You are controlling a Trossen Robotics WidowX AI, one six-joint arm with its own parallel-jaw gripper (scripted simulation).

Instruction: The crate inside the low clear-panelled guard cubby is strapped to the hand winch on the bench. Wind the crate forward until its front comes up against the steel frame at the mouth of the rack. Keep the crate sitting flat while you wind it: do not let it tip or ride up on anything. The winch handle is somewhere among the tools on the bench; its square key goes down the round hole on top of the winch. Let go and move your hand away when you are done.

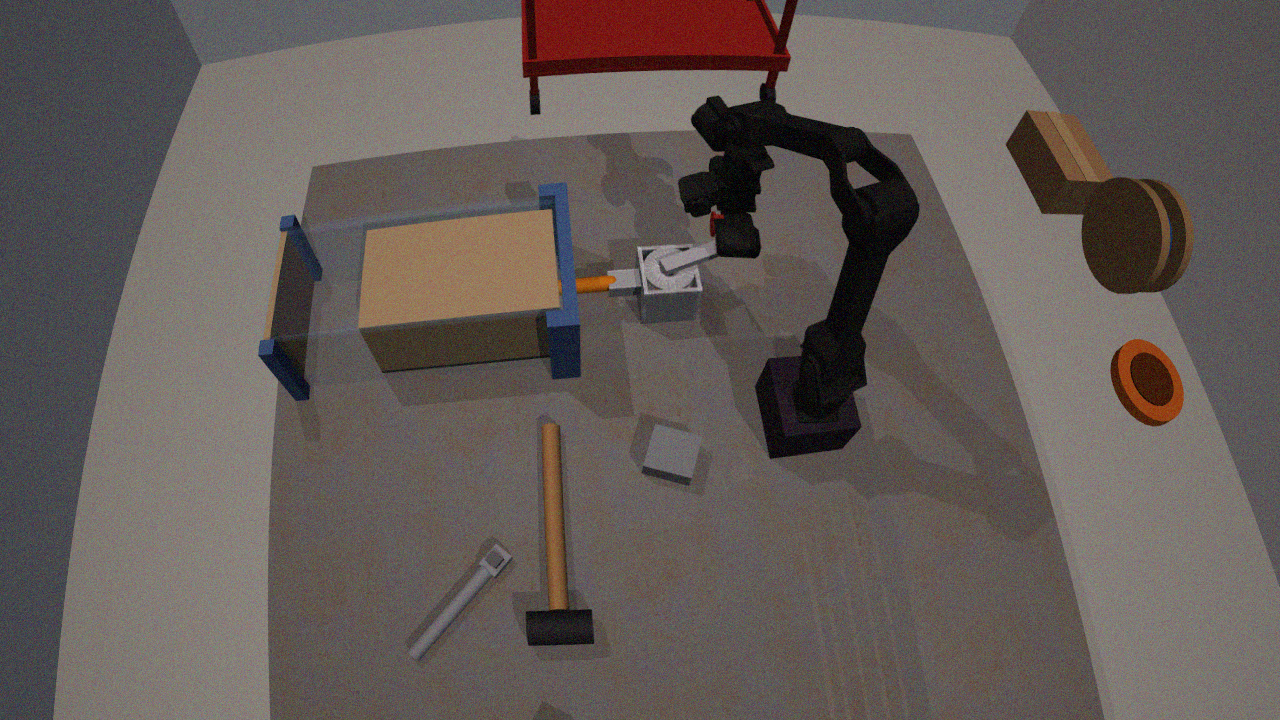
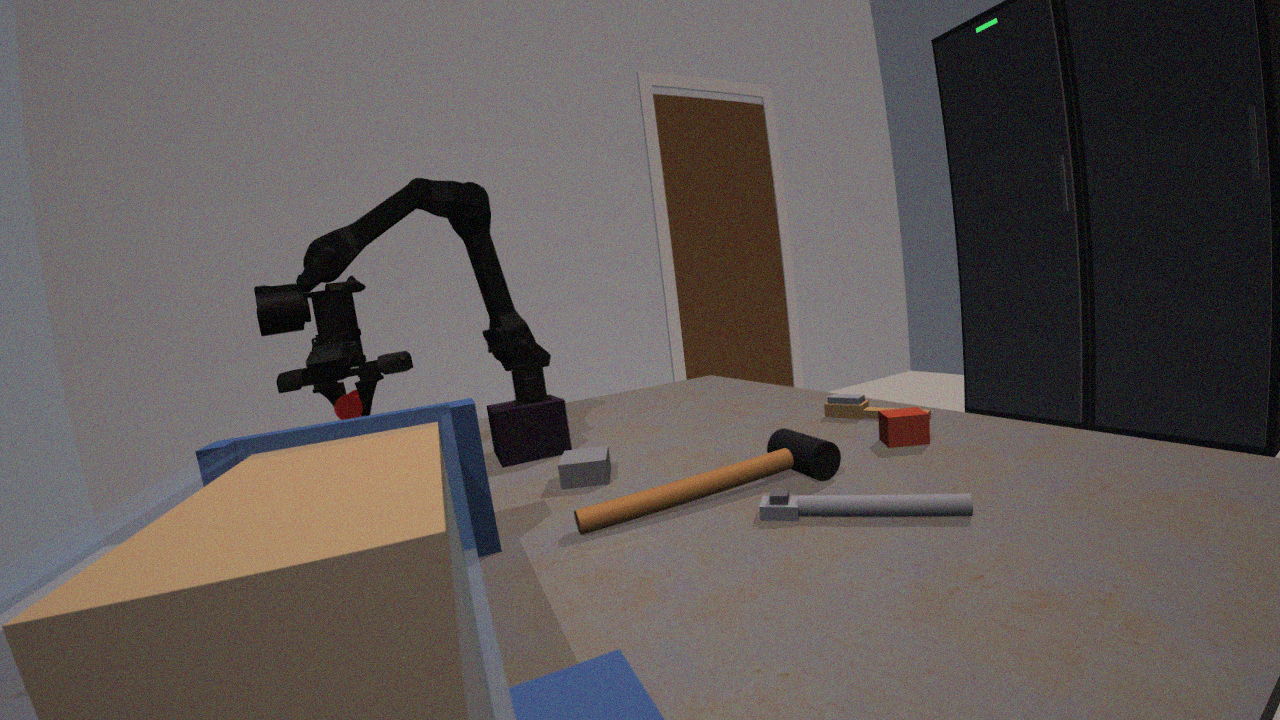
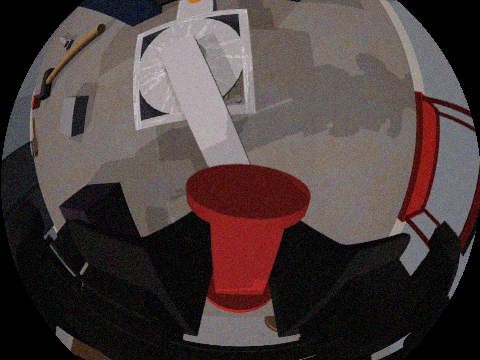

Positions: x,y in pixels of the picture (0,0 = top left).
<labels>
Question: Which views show the grey block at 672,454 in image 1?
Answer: Image 1, image 2 and image 3: all of them.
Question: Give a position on a mallet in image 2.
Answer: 819,459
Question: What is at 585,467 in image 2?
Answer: A grey block.
</labels>
